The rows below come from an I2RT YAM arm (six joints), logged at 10 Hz.
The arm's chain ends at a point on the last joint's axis. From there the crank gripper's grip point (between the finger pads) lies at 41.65 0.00 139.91 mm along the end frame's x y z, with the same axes.
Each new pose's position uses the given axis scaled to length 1; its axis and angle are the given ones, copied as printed.
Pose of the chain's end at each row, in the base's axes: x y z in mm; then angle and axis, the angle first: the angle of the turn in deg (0 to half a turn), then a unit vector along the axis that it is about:
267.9 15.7 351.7 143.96 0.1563 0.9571 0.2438
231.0 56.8 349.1 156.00 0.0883 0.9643 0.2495
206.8 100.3 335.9 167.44 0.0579 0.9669 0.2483
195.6 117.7 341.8 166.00 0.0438 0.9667 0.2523
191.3 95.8 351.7 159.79 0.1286 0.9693 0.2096
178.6 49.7 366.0 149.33 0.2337 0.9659 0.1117
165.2 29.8 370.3 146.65 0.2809 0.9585 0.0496
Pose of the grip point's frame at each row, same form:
324.5 79.1 233.0 143.96 0.1563 0.9571 0.2438
254.3 127.2 223.4 156.00 0.0883 0.9643 0.2495
199.8 171.8 208.8 167.44 0.0579 0.9669 0.2483
191.1 189.5 214.8 166.00 0.0438 0.9667 0.2523
207.7 157.8 220.5 159.79 0.1286 0.9693 0.2096
222.7 81.0 230.4 149.33 0.2337 0.9659 0.1117
213.7 42.1 233.2 146.65 0.2809 0.9585 0.0496

